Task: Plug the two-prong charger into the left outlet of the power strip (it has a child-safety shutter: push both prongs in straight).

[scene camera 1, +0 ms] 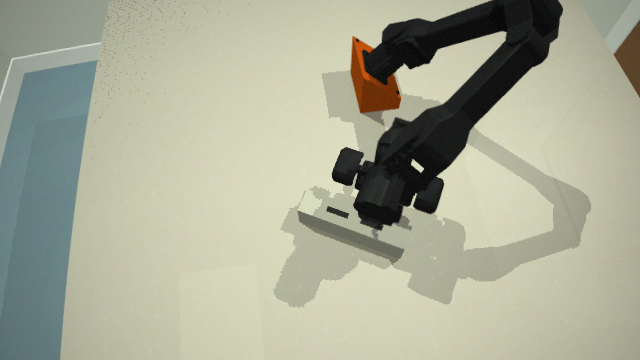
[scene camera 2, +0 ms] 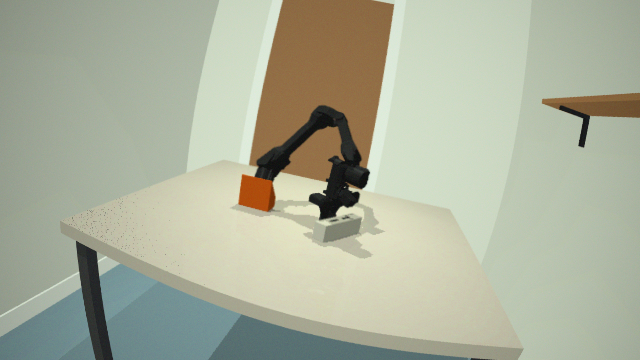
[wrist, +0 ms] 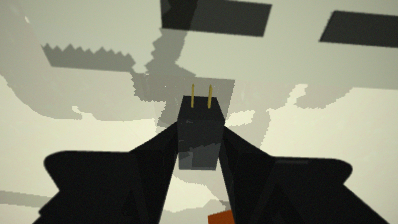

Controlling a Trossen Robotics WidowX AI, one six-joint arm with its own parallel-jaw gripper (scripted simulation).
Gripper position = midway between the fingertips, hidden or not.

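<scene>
Dark two-prong charger (wrist: 200,122), held by my gripper (scene camera 1: 382,197). Gripper also visible in scene camera 2 (scene camera 2: 326,220) and in the wrist view (wrist: 198,125).
</scene>
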